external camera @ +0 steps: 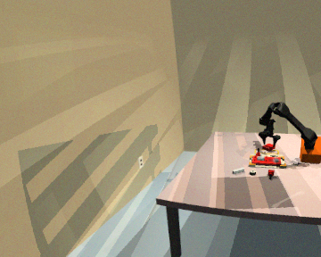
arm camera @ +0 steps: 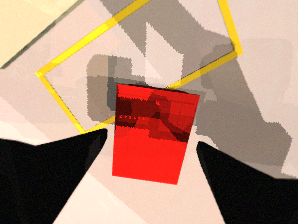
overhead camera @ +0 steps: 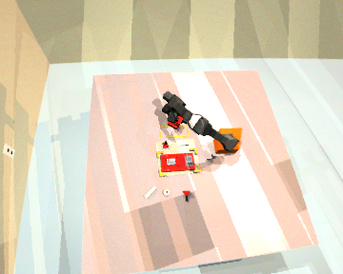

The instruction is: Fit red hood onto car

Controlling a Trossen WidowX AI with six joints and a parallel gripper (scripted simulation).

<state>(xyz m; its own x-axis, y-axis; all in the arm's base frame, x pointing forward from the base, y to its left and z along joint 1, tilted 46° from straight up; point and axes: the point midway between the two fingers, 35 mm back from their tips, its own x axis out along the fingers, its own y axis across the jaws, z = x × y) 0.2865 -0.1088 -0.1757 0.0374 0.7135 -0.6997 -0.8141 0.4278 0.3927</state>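
Now: gripper tip 10 mm above the red hood. The rest, counted from my gripper tip: wheel (470 mm to the left, 100 mm ahead, 10 mm below); then jig (270 mm to the left, 20 mm ahead, 10 mm below); then grey engine block (300 mm to the left, 60 mm ahead).
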